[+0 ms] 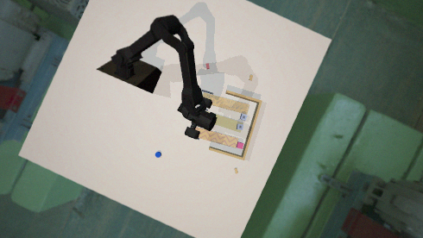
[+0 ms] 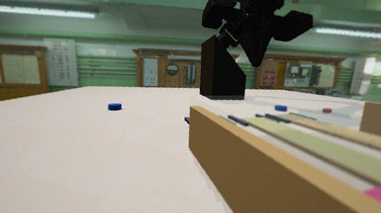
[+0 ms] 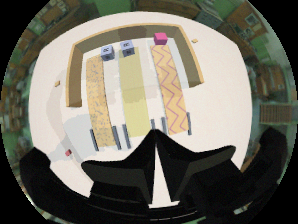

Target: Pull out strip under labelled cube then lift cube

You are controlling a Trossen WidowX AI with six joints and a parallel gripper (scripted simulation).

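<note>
My gripper tip is now 8 cm short of the yellow strip, 4 cm to the right of it and 10 cm above it.
</note>
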